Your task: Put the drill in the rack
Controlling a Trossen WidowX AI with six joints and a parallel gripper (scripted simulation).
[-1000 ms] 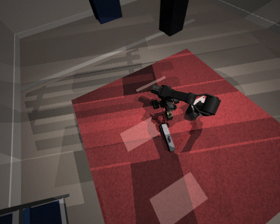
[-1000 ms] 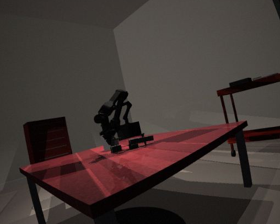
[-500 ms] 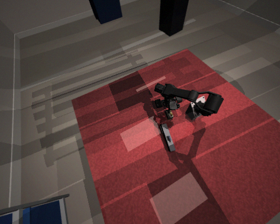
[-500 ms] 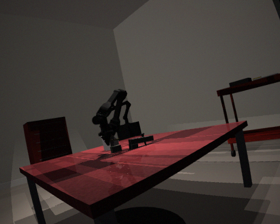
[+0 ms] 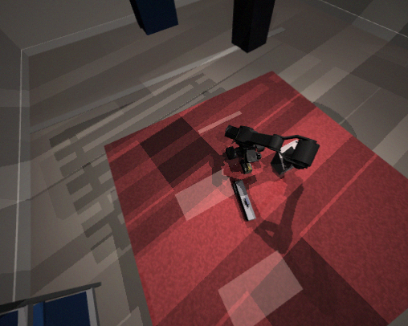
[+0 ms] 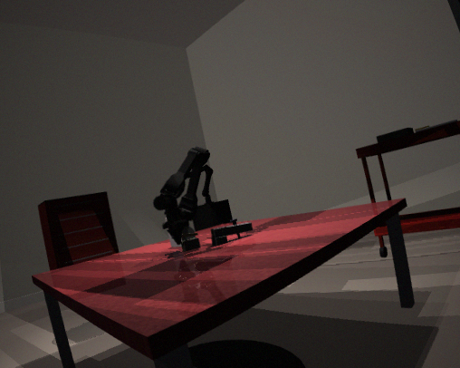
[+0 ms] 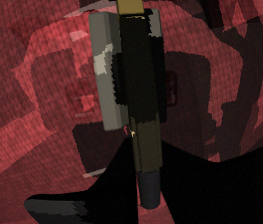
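The drill lies 10 mm ahead of my gripper tip, 40 mm to the left of it and 30 mm above it.
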